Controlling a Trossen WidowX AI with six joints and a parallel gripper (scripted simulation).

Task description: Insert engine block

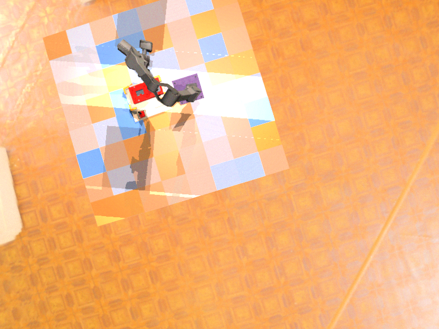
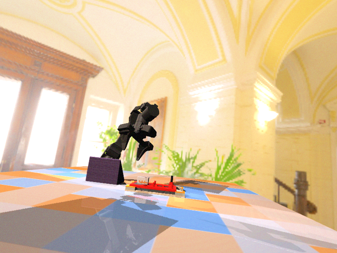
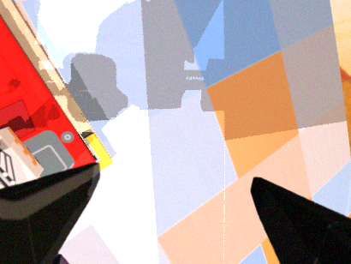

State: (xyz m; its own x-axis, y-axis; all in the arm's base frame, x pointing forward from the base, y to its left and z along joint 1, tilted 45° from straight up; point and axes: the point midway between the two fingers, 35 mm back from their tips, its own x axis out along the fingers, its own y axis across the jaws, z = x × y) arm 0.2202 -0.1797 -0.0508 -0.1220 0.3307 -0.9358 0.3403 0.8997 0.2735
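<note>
The grey engine block is 30 mm ahead of my gripper tip, 120 mm to the left of it and 110 mm below it. From my gripper tip the other things lie so: beige base plate 100 mm ahead, 150 mm to the left, 130 mm below.
</note>
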